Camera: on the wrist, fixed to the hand. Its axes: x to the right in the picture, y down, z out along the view.
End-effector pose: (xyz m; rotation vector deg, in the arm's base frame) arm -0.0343 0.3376 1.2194 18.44 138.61 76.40
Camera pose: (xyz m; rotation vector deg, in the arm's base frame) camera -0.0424 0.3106 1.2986 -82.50 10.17 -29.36
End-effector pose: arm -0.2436 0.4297 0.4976 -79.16 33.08 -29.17
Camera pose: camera -0.2984 0.4005 0.4409 50.99 138.46 81.31
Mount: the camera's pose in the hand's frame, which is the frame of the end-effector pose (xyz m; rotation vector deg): -0.0183 0.0527 -0.0629 6.71 -57.04 -168.89
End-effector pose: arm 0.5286 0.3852 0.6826 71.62 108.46 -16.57
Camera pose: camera 0.5440 0.4353 0.7483 -121.85 57.74 -97.39
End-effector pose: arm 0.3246 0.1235 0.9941 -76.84 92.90 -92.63
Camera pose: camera 0.2619 0.1591 0.9509 111.13 82.50 15.23
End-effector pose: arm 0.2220 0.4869 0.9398 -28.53 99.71 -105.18
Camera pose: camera 0.2049 0.5473 0.8839 117.93 40.20 34.02
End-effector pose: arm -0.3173 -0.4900 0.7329 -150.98 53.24 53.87
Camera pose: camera -0.3292 -0.5456 0.7948 -29.14 -122.16 26.47
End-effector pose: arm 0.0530 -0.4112 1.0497 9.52 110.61 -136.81
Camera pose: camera 0.0801 -0.3611 0.9879 114.63 -2.75 11.36
